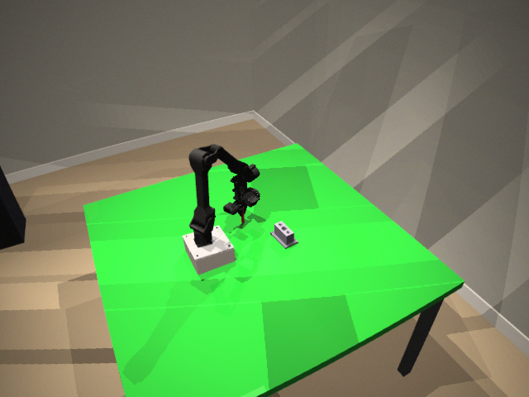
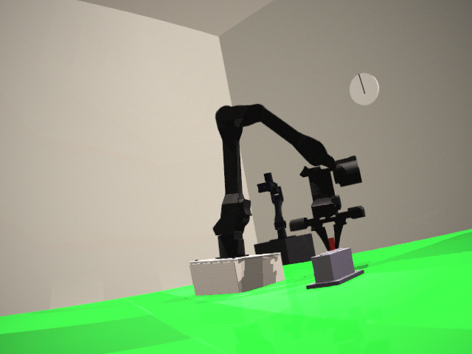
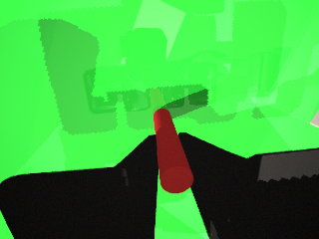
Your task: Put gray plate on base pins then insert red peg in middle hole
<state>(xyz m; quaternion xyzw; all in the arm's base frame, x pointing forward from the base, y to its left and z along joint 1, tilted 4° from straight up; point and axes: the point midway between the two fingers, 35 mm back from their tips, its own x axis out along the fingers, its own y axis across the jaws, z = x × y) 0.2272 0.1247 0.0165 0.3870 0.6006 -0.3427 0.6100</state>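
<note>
My gripper tip is 180 mm to the left of the gray plate and 120 mm short of it. Round my gripper tip: base (180 mm to the right, 120 mm ahead, 40 mm below); then red peg (right at my gripper tip).
</note>
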